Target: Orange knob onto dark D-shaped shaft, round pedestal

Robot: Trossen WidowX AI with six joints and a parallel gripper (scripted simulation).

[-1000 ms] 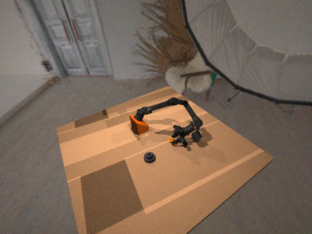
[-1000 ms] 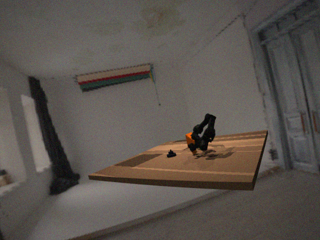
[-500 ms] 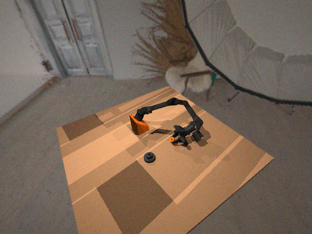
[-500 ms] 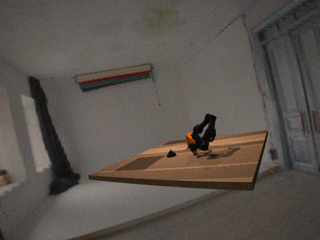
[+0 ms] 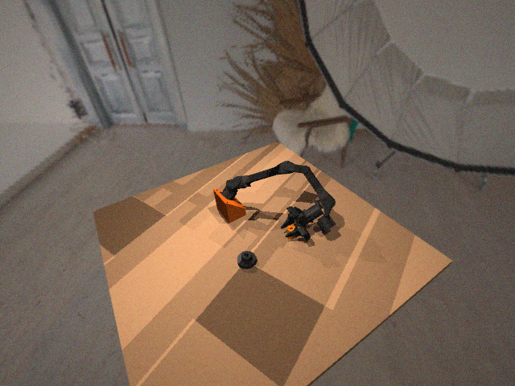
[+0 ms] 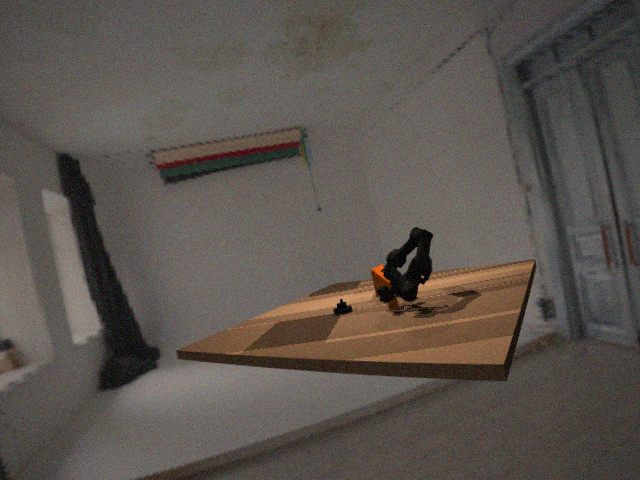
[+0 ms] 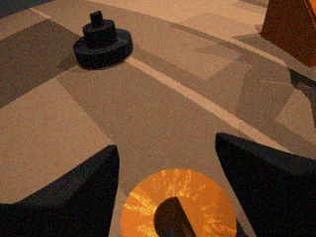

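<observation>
The orange knob is 4 cm to the left of my gripper tip, 2 cm below it and 2 cm ahead of it. Also, from my gripper tip: pedestal 21 cm to the right, 2 cm behind, 1 cm below.
</observation>
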